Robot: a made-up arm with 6 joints.
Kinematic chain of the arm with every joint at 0, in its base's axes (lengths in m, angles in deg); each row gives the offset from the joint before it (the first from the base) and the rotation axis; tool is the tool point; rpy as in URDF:
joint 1: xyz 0 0 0.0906 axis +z
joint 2: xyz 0 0 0 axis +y
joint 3: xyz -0.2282 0 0.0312 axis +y
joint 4: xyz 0.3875 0 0.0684 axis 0.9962 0 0.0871
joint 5: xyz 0 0 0 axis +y
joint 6: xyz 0.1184 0 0.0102 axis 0.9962 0 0.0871
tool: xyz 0 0 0 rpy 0 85 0
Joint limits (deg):
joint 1: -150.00..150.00
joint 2: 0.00..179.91
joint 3: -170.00..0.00
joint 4: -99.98..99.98
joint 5: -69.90..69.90
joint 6: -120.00..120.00
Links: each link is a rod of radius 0.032 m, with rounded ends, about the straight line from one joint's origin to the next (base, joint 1, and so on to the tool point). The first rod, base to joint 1, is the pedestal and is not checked.
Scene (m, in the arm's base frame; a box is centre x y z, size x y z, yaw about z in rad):
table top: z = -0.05
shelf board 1: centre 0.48 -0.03 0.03 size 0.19 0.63 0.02 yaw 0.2
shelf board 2: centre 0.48 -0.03 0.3 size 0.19 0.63 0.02 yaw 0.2
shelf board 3: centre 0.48 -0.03 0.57 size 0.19 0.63 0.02 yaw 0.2
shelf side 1: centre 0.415 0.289 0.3 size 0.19 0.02 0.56 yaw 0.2
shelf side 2: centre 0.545 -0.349 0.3 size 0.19 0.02 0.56 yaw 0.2
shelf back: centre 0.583 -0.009 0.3 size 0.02 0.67 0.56 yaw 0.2
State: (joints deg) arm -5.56 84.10 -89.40 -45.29 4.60 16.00
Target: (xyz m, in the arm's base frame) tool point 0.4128 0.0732 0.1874
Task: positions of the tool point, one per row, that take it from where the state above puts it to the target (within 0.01 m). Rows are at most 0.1 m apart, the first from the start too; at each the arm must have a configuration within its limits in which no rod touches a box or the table.
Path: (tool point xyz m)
1: 0.4308 -0.0750 0.4550
2: 0.3603 -0.0888 0.4546
3: 0.2944 -0.0978 0.4392
4: 0.3020 -0.0503 0.3542
5: 0.2893 -0.0011 0.2690
6: 0.2575 0.0417 0.1874
7: 0.3085 0.0512 0.1971
8: 0.3612 0.0621 0.1977
9: 0.4128 0.0732 0.1874

